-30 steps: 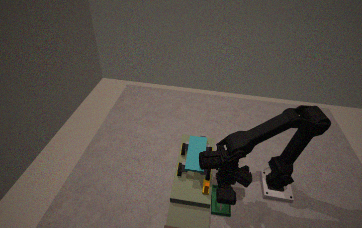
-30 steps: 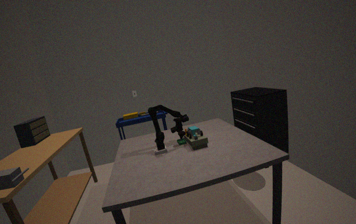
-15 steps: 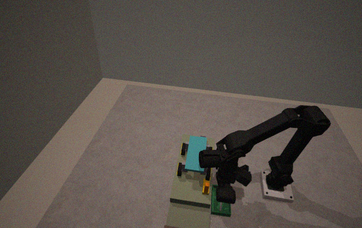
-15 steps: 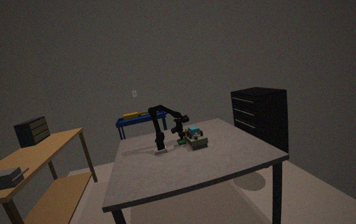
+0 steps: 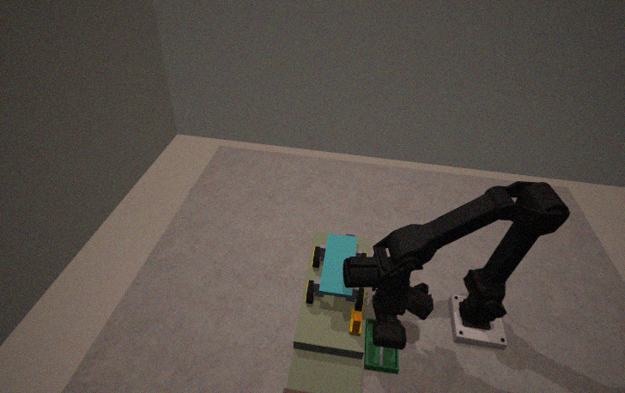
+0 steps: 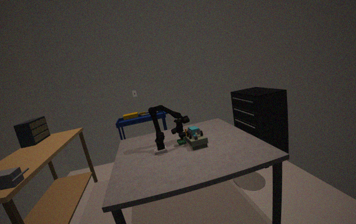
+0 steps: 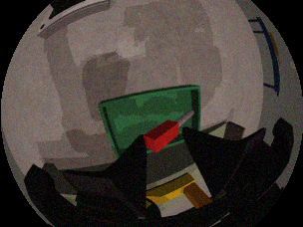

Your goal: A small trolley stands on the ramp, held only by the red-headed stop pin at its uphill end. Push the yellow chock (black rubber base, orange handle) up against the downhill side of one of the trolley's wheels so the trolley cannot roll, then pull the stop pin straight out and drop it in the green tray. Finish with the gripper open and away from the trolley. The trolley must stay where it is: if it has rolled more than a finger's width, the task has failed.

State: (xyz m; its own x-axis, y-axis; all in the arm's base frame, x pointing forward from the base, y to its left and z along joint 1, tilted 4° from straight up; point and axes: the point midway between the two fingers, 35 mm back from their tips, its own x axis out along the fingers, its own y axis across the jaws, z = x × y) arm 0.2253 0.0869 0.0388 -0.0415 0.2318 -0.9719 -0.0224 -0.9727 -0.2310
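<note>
The green tray lies 50 mm below my gripper tip. Also, from my gripper tip: lower ramp step (120 mm ahead, 90 mm to the left, 40 mm below); yellow chock (60 mm ahead, 10 mm to the right, 40 mm above); red-headed stop pin (20 mm to the left, 10 mm below).
</note>
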